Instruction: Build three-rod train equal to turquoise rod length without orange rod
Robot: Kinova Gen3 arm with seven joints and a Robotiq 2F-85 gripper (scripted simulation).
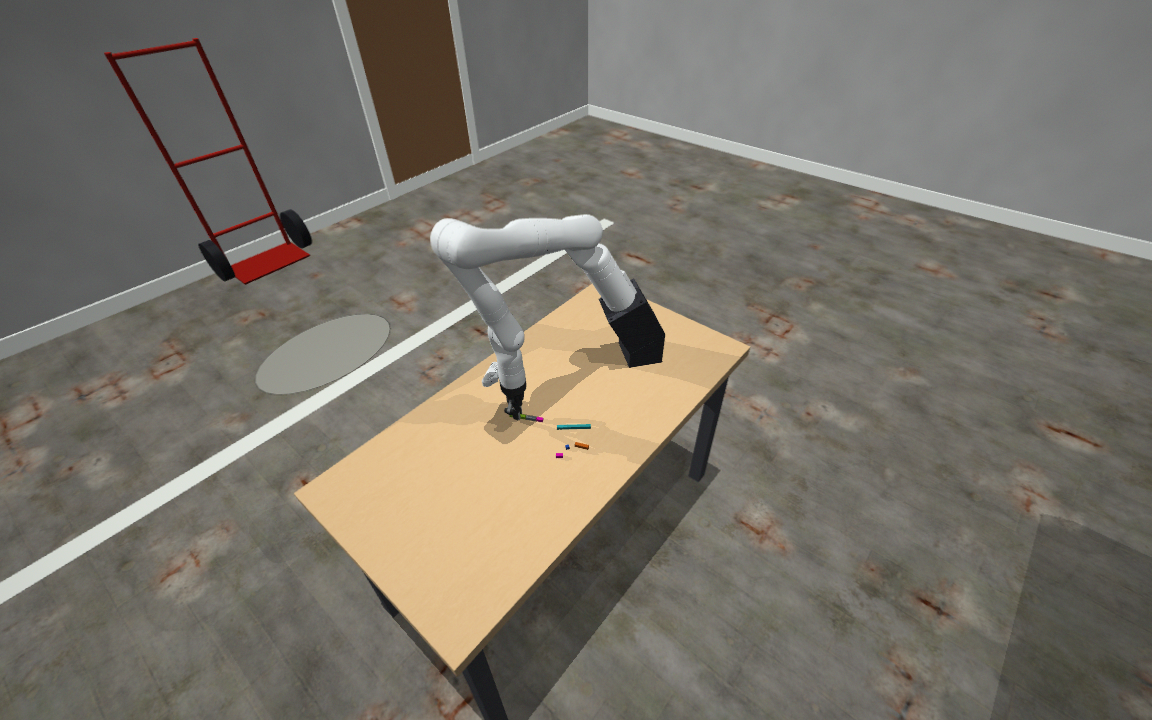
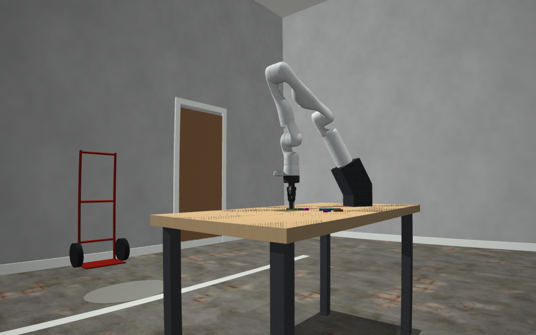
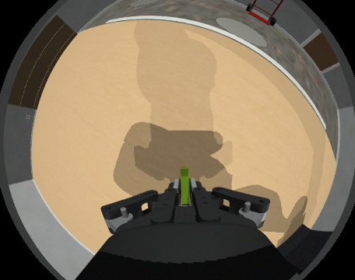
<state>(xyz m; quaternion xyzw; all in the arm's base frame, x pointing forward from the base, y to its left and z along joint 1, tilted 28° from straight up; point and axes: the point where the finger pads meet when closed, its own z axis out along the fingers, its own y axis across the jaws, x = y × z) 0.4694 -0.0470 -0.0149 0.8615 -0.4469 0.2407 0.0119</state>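
The lime rod lies 2 cm below my hand. The rest, counted from my hand: grey rod (2 cm behind, 4 cm to the left, 2 cm below); turquoise rod (9 cm behind, 15 cm to the left, 2 cm below); blue rod (2 cm behind, 19 cm to the left, 2 cm below).
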